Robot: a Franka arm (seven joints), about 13 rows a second.
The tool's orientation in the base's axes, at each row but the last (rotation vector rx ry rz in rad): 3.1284 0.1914 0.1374; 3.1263 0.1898 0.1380; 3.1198 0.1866 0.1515; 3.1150 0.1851 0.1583; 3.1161 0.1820 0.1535; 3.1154 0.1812 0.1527; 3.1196 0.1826 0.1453; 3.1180 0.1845 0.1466; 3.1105 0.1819 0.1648
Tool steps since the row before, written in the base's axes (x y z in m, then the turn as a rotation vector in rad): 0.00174 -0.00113 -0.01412 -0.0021 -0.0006 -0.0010; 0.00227 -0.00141 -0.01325 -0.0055 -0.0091 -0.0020; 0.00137 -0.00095 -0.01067 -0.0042 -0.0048 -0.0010; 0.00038 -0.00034 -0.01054 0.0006 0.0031 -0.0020; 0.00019 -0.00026 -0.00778 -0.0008 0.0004 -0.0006; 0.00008 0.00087 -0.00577 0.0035 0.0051 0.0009; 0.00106 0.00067 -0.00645 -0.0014 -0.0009 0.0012; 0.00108 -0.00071 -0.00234 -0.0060 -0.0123 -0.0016; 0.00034 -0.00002 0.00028 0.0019 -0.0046 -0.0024
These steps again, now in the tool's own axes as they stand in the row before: 0.00035 0.00120 0.01422 -0.0022 0.0003 0.0008; 0.00092 0.00152 0.01340 -0.0067 0.0083 0.0015; 0.00022 0.00091 0.01076 -0.0048 0.0043 0.0006; -0.00072 0.00014 0.01053 0.0008 -0.0031 0.0020; -0.00060 0.00011 0.00776 -0.0008 -0.0005 0.0005; -0.00038 -0.00099 0.00574 0.0041 -0.0046 -0.0006; 0.00053 -0.00066 0.00652 -0.0014 0.0008 -0.0013; 0.00077 0.00078 0.00244 -0.0075 0.0115 0.0011; 0.00036 0.00007 -0.00024 0.0011 0.0047 0.0027
